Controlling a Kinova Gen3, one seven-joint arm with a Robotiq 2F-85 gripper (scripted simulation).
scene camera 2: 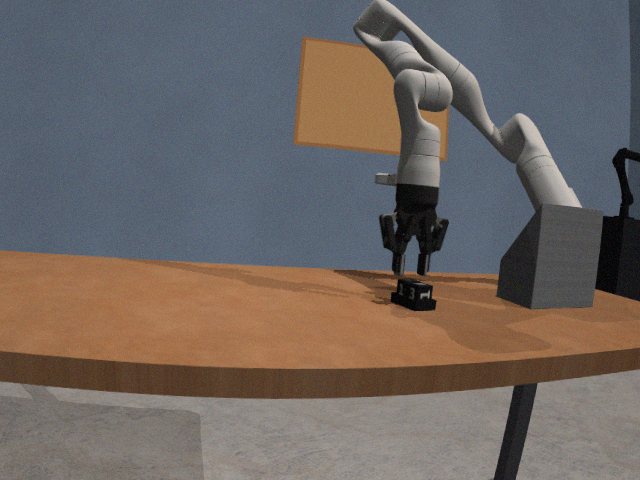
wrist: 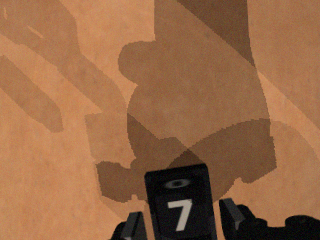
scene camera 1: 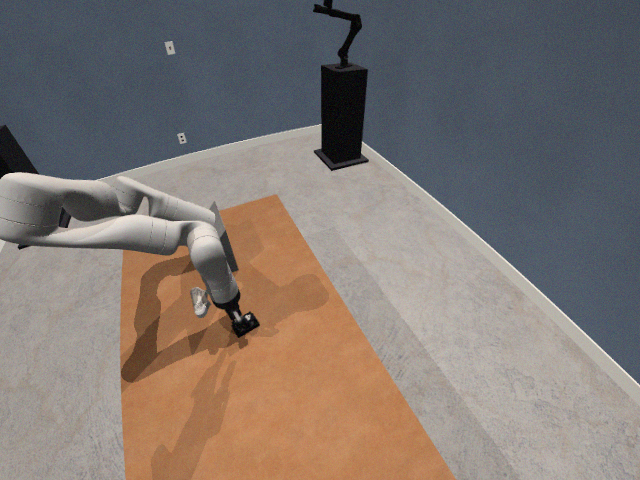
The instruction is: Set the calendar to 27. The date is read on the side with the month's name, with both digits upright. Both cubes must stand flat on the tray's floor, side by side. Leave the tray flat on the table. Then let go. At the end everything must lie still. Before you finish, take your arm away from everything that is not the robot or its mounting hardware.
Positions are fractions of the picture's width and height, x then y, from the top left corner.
Observation:
In view: my gripper (scene camera 2: 0.64, 0.57).
My gripper also shows in the wrist view (wrist: 0.57, 0.92).

